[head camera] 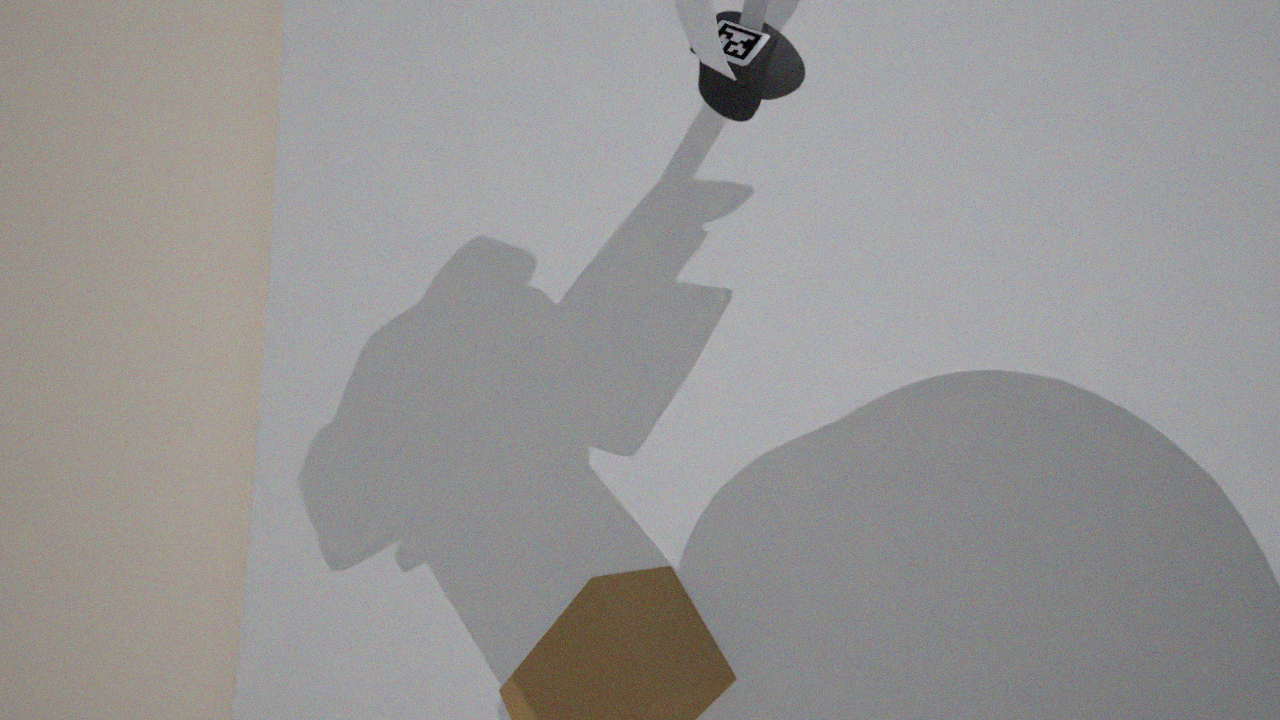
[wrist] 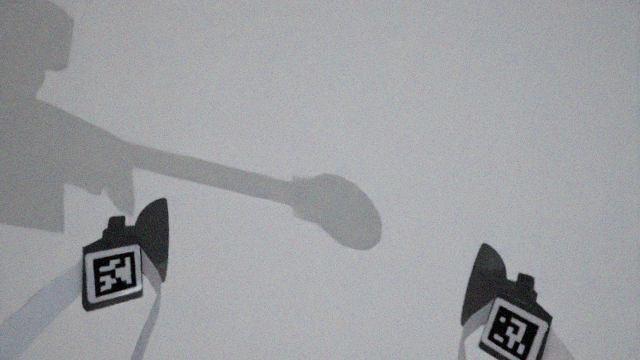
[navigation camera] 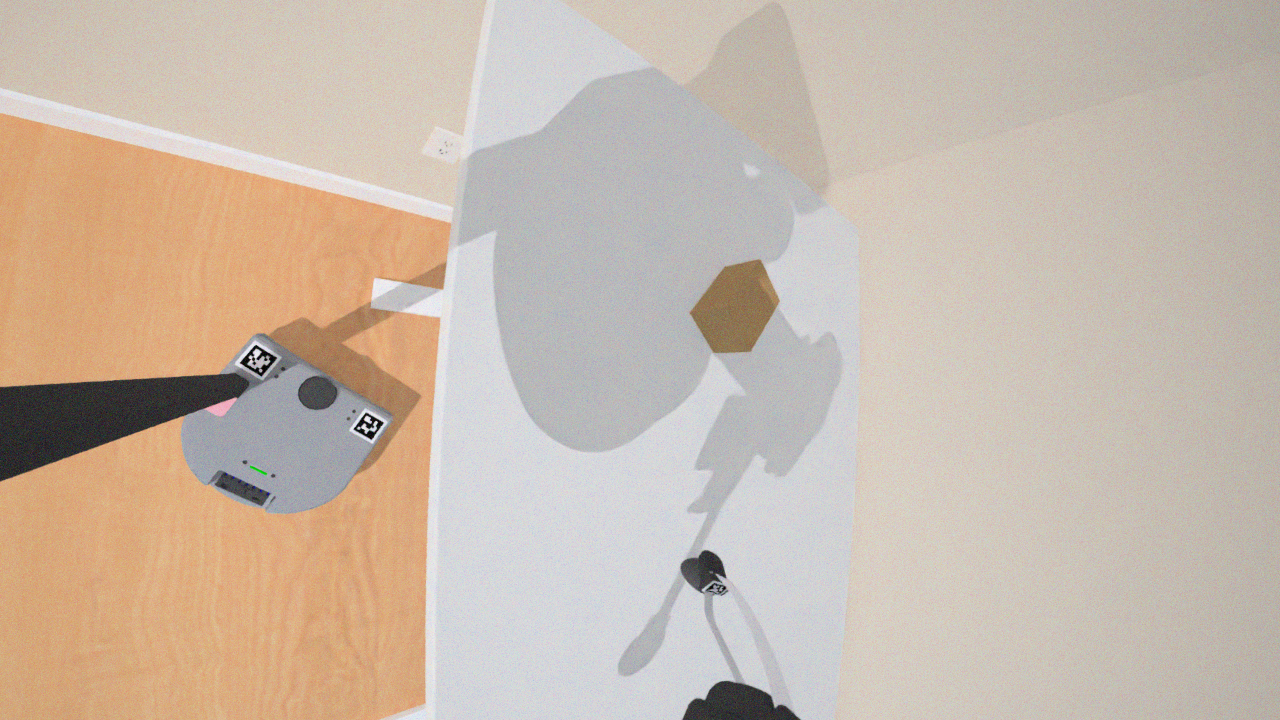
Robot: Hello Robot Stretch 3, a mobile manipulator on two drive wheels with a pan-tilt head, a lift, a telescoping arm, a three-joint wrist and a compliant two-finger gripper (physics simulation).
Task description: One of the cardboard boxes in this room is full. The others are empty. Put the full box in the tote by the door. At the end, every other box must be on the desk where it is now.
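Places are measured from the robot's base along level axes (x ahead, y left, z up), in metres.
Where they show: gripper, fingertip midpoint: [wrist: 318,249] [navigation camera: 658,654]; robot's base at its link origin: [navigation camera: 316,391].
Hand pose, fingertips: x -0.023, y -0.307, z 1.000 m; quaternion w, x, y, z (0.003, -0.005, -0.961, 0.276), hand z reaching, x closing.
Observation:
Things, the pixels of their top centre, and the offset from my fingertips. Level surfaces: height alone.
- brown cardboard box at its top centre: [head camera: 571,695] [navigation camera: 755,304] dy +0.067, dx +0.350, dz +0.001 m
- white desk at its surface level: dz -0.049 m
- wooden floor at its surface level: dz -0.999 m
- wall outlet at its top centre: [navigation camera: 453,134] dy +0.438, dx +0.565, dz -0.542 m
A brown cardboard box [head camera: 626,640] [navigation camera: 733,308] stands on the white desk [head camera: 1029,197] [navigation camera: 537,555] [wrist: 450,100], partly cut off at the bottom of the head view. Whether it is full does not show. My gripper [head camera: 750,76] [navigation camera: 704,571] [wrist: 318,249] is open over the desk, its two fingers wide apart in the wrist view with desk surface behind them. The gripper is apart from the box, below it in the navigation view. The box does not show in the wrist view. The tote and the door do not show.
My round grey base [navigation camera: 277,438] is on the wooden floor [navigation camera: 134,250], beside the desk's long edge. Beige walls [head camera: 134,358] [navigation camera: 1074,358] border the desk. A wall outlet [navigation camera: 443,145] is near the desk edge. Shadows of the robot lie across the desk.

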